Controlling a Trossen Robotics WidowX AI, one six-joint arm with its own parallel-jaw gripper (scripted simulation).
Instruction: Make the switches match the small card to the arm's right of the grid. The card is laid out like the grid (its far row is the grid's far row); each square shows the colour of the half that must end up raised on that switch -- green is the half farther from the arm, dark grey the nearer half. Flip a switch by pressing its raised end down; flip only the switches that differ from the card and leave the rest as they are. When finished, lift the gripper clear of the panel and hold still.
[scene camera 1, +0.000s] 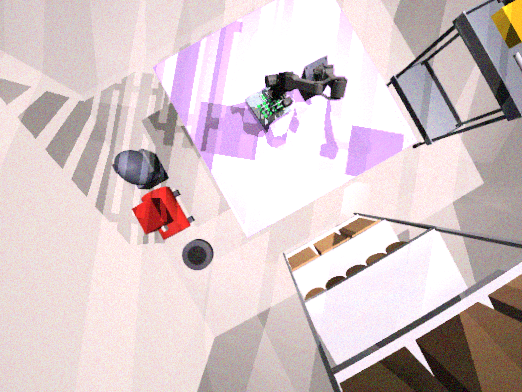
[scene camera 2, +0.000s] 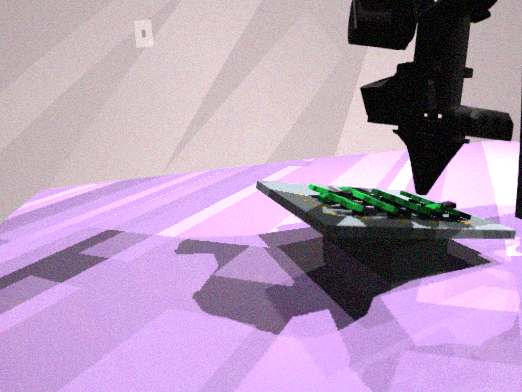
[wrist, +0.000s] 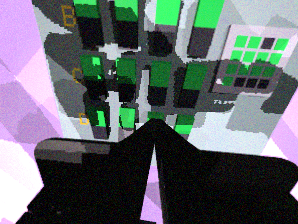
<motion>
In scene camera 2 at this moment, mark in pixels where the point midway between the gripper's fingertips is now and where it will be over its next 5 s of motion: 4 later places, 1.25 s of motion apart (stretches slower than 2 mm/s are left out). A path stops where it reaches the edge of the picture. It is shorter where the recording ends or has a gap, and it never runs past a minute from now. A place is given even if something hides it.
My gripper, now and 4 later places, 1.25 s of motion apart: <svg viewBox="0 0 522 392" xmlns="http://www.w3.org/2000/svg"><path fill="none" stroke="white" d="M421 194L419 198L411 167L408 190L407 194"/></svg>
</motion>
